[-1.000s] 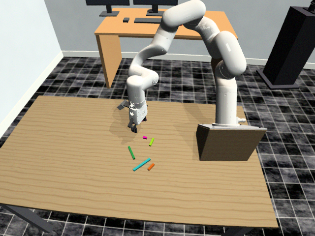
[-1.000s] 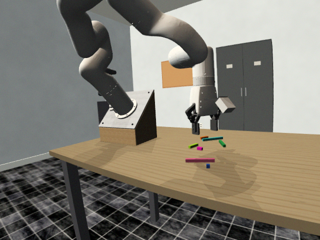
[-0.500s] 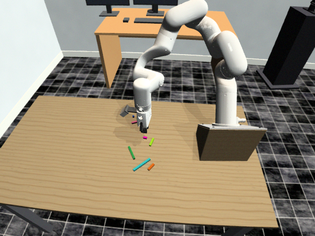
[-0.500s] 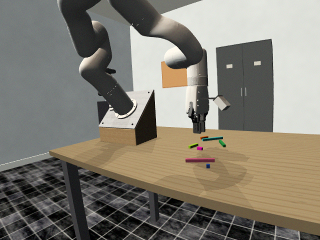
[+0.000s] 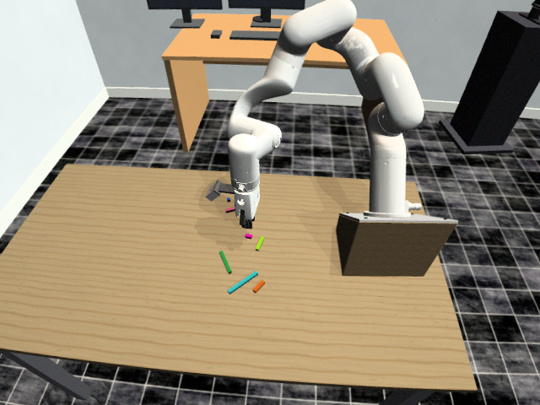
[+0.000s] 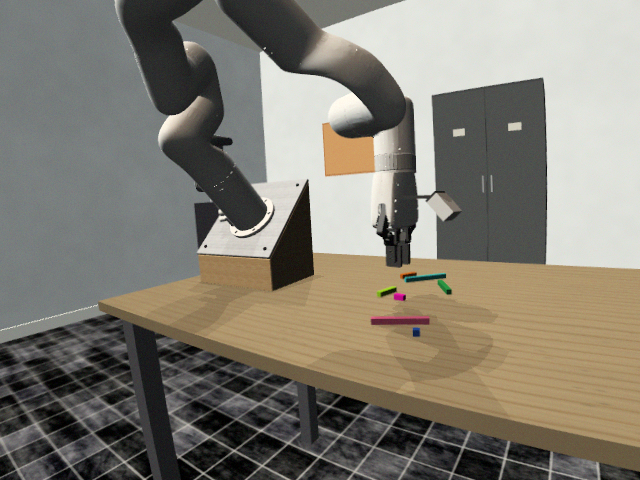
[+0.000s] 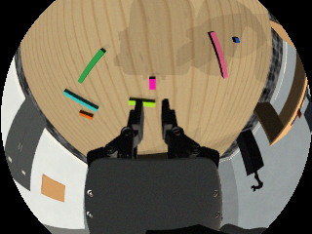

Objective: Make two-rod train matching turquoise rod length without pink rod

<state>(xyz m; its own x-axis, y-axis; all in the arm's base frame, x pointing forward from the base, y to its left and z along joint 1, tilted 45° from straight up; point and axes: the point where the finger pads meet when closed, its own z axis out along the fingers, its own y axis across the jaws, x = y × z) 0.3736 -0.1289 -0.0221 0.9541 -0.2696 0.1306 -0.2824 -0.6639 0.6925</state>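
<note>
Now: the magenta rod 80 mm below my hand. Round my hand: lime rod 30 mm behind, 30 mm to the left, 80 mm below; pink rod 30 mm ahead, 120 mm to the right, 80 mm below; green rod 70 mm ahead, 90 mm to the left, 80 mm below.
</note>
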